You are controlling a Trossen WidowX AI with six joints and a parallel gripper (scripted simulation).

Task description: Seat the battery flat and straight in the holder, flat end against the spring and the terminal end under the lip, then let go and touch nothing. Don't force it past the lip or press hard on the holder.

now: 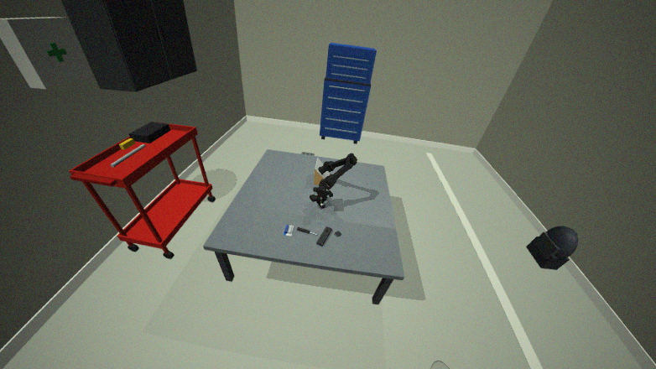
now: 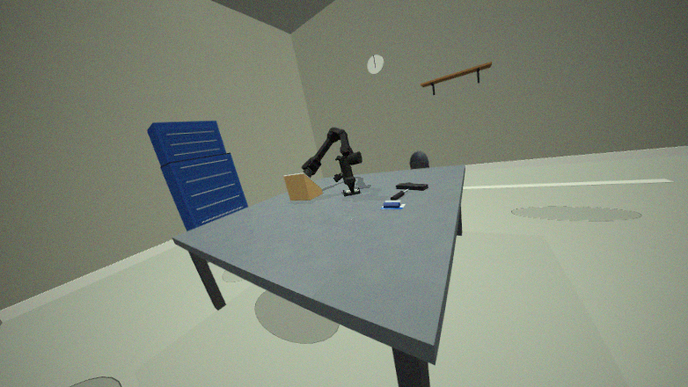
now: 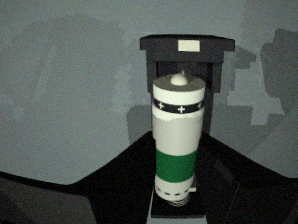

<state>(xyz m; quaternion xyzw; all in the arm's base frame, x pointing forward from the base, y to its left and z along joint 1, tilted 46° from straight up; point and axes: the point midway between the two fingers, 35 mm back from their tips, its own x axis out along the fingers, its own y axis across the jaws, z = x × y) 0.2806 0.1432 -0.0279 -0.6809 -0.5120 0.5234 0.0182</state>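
Right now my gripper tip is 1 cm below the battery. The rest, counted from my gripper tip: dark screwdriver (31 cm ahead, 1 cm to the right); then dark battery door (25 cm ahead, 19 cm to the left, 1 cm below); then white blister card (33 cm ahead, 15 cm to the right).
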